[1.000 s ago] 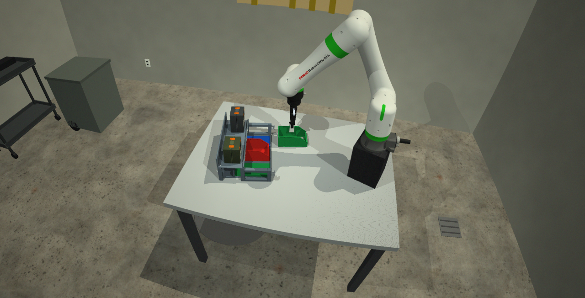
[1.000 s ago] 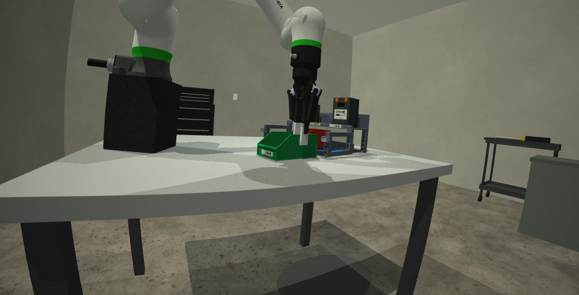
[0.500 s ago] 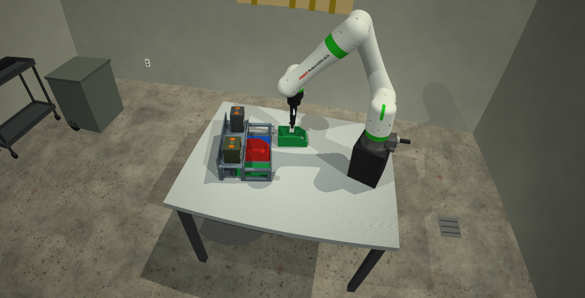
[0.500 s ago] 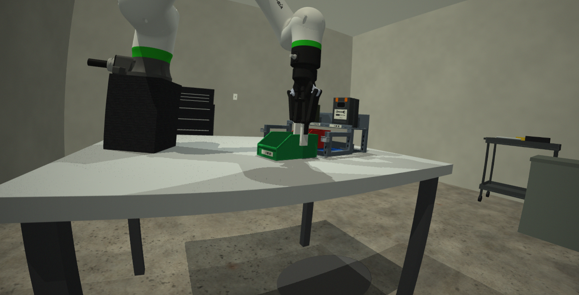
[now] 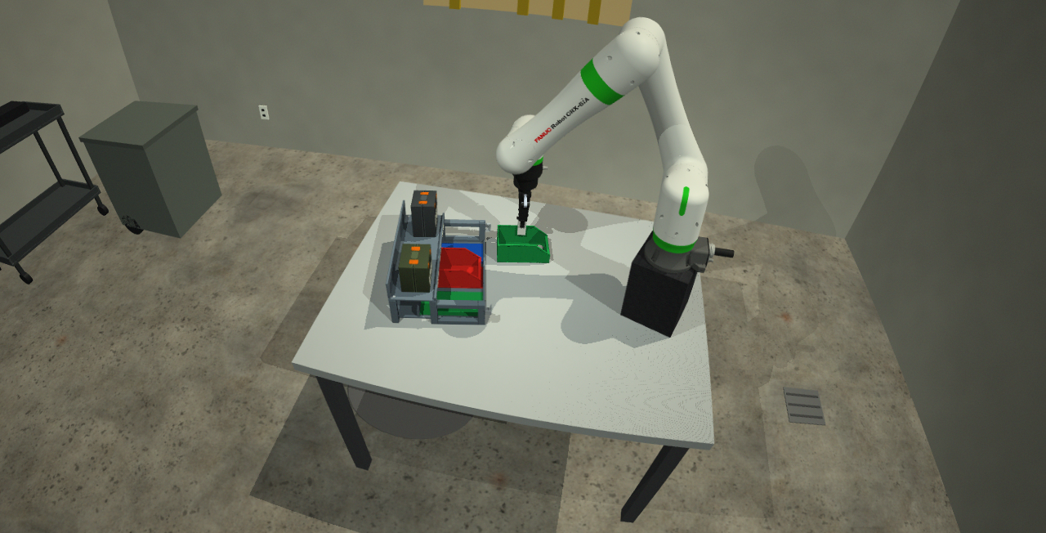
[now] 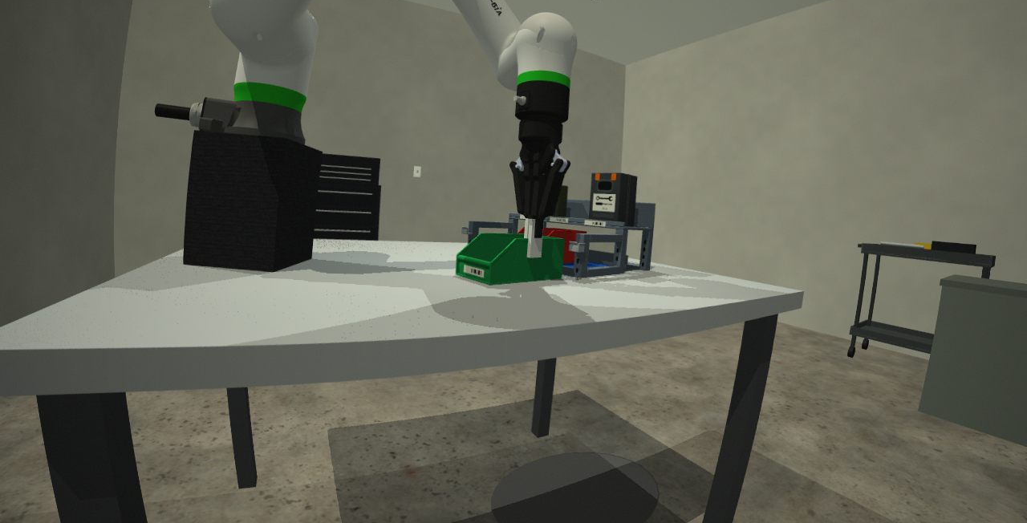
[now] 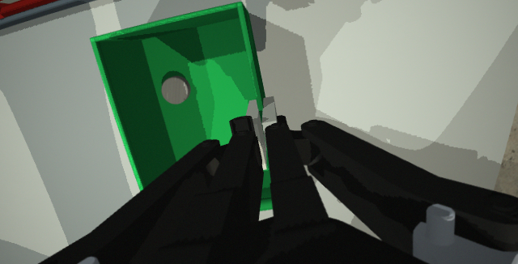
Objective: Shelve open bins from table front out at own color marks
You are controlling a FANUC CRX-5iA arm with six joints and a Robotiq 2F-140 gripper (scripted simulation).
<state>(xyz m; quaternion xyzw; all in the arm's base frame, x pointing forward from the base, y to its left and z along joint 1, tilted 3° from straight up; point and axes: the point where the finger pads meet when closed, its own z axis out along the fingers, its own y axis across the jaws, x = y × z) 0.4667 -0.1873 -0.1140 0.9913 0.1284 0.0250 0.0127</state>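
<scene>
Now: the green bin 50 mm to the left of my hand, 40 mm below it and 20 mm behind it. Also, from my hand: red bin 220 mm to the left, 170 mm ahead, 30 mm below.
</scene>
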